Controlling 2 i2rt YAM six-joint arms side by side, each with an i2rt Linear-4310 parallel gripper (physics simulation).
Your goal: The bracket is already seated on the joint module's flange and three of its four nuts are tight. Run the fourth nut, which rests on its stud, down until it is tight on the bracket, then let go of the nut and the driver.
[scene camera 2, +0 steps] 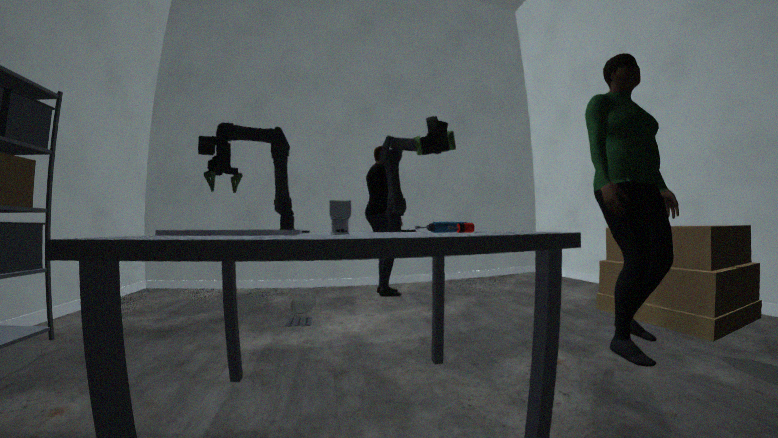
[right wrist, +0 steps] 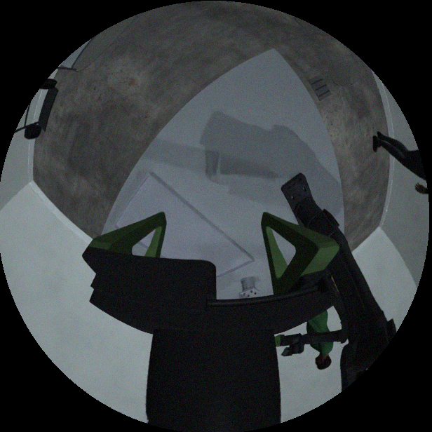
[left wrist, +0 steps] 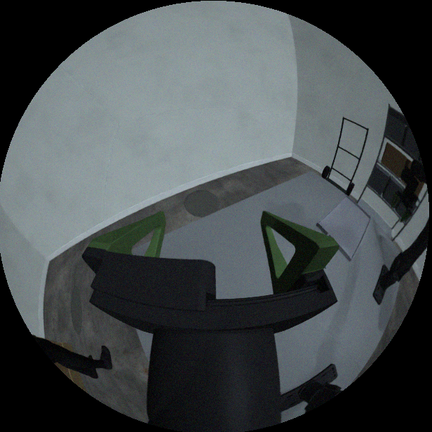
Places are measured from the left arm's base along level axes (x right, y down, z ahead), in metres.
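Pixels of known places: left gripper, fingertip midpoint: [scene camera 2: 433, 140]; right gripper, fingertip midpoint: [scene camera 2: 223, 192].
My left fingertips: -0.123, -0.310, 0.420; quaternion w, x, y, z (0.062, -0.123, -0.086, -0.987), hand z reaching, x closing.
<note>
Ahead of a thing's pixels: the offset from my left fingertips to its top centre, as dx, dy, dz.
The grey joint module @(+0.318, +0.236, -0.036) [scene camera 2: 340, 216] [right wrist: 248, 290] stands on the table [scene camera 2: 326, 247] [left wrist: 225, 250] [right wrist: 270, 95]; a wider block tops it in the scene view, and my right hand partly hides it in the right wrist view. Bracket, studs and nuts are too small to tell apart. A blue-handled driver @(-0.059, +0.269, -0.175) [scene camera 2: 442, 226] and a red-handled tool @(-0.109, +0.276, -0.099) [scene camera 2: 468, 227] lie right of it. My left gripper [scene camera 2: 435, 141] [left wrist: 212, 216] is open and empty, high above the table's right part. My right gripper [scene camera 2: 223, 190] [right wrist: 213, 217] is open and empty, above the tray at the left.
The flat tray @(+0.664, +0.294, +0.029) [scene camera 2: 228, 232] [left wrist: 345, 225] [right wrist: 175, 215] lies on the table's left part. A shelf rack [scene camera 2: 55, 163] stands at far left, cartons [scene camera 2: 658, 247] at right. A person in green [scene camera 2: 626, 141] stands at right; one in black [scene camera 2: 376, 187] stands behind the left arm.
</note>
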